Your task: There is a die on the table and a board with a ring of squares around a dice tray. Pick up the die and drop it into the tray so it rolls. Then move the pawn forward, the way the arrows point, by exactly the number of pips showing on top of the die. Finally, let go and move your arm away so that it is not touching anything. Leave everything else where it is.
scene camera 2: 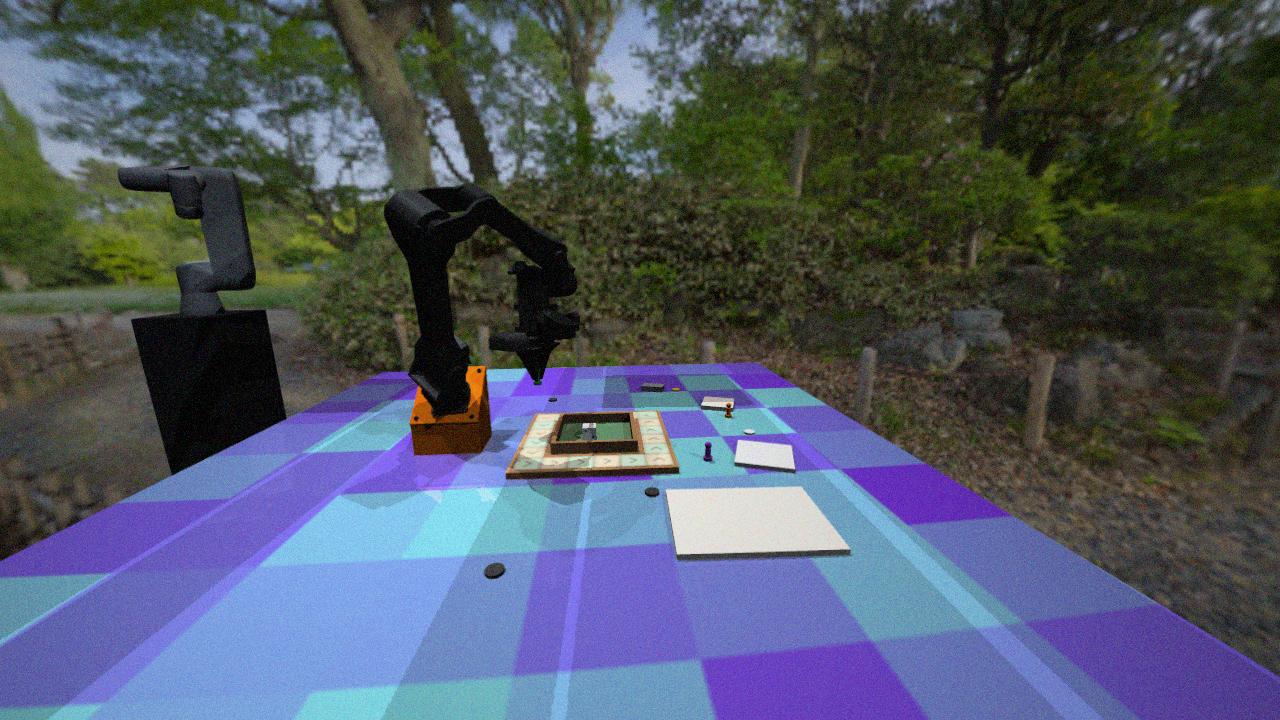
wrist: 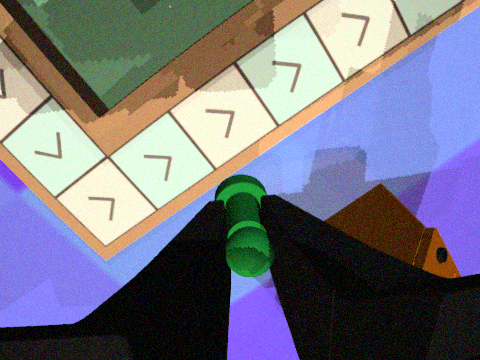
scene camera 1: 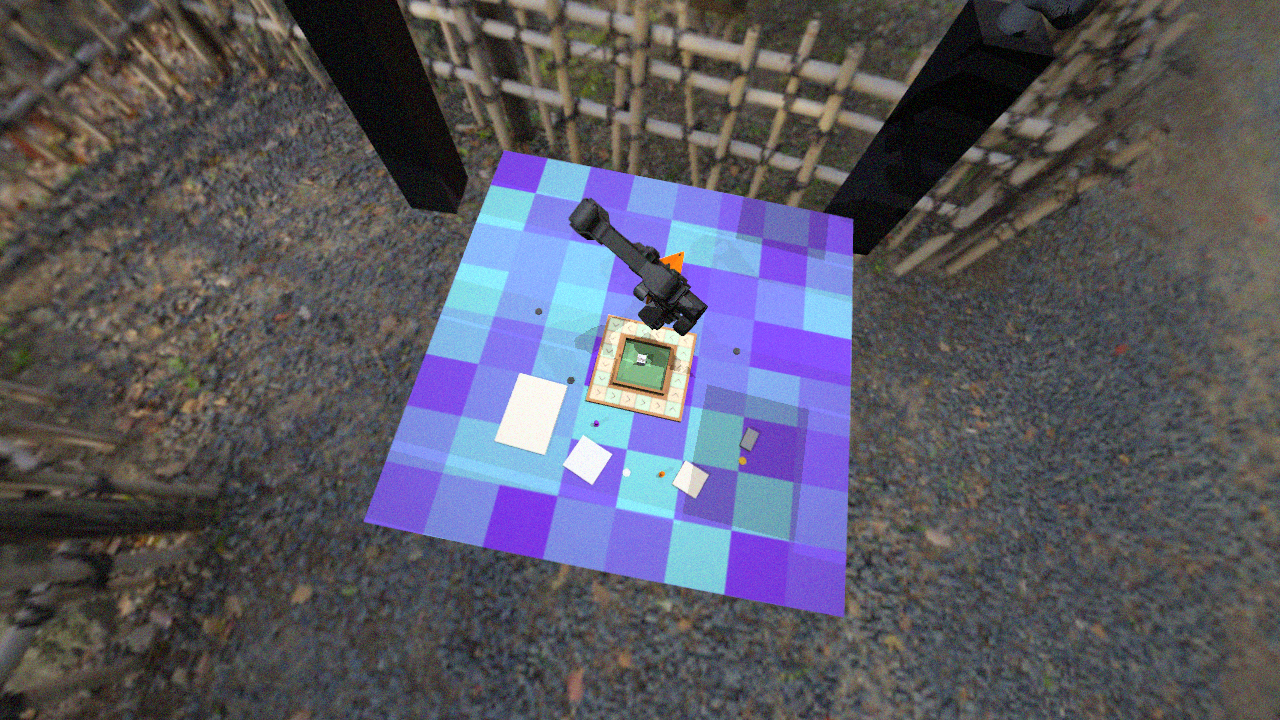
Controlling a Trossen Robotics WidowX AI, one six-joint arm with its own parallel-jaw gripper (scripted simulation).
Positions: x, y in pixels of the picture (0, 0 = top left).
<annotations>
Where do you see a white sheet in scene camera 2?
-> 707, 524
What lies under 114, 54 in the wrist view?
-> A green dice tray.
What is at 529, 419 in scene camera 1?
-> A white sheet.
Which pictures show my gripper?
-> Scene camera 2, the wrist view and scene camera 1: all of them.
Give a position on a green pawn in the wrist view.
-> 249, 252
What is my gripper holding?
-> A green pawn.
</annotations>
